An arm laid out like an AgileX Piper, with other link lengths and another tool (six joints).
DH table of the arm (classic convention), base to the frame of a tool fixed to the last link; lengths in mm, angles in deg. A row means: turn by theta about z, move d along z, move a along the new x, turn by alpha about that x. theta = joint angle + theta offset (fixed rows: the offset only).
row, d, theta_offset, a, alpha
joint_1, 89.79, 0, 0, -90
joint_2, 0, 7.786, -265.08, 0
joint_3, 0, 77.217, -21.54, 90
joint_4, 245.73, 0, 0, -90
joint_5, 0, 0, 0, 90
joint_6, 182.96, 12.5, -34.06, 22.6
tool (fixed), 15, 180, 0, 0
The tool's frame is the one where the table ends.
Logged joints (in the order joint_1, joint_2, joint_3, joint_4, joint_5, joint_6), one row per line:
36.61, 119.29, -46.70, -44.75, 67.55, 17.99
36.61, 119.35, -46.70, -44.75, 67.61, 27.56
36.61, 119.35, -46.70, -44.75, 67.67, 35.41
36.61, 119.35, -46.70, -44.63, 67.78, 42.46
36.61, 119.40, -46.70, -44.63, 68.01, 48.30
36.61, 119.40, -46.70, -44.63, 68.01, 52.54
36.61, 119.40, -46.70, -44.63, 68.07, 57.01
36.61, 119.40, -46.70, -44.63, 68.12, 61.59
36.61, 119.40, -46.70, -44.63, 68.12, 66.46
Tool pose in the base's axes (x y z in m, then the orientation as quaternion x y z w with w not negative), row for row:
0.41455, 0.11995, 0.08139, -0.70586, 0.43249, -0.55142, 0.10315
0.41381, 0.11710, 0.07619, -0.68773, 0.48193, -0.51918, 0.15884
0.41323, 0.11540, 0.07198, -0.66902, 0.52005, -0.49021, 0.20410
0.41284, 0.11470, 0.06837, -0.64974, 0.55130, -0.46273, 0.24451
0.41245, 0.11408, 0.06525, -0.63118, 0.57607, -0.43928, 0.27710
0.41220, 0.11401, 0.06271, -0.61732, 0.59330, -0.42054, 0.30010
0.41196, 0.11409, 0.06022, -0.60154, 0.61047, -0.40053, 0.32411
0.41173, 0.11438, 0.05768, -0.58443, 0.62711, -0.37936, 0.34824
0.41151, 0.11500, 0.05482, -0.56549, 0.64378, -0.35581, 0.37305
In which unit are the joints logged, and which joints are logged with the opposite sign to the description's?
The joints are logged in degrees. Opposite sign: joint_4, joint_5.
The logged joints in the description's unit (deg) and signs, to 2 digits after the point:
36.61, 119.29, -46.70, 44.75, -67.55, 17.99
36.61, 119.35, -46.70, 44.75, -67.61, 27.56
36.61, 119.35, -46.70, 44.75, -67.67, 35.41
36.61, 119.35, -46.70, 44.63, -67.78, 42.46
36.61, 119.40, -46.70, 44.63, -68.01, 48.30
36.61, 119.40, -46.70, 44.63, -68.01, 52.54
36.61, 119.40, -46.70, 44.63, -68.07, 57.01
36.61, 119.40, -46.70, 44.63, -68.12, 61.59
36.61, 119.40, -46.70, 44.63, -68.12, 66.46

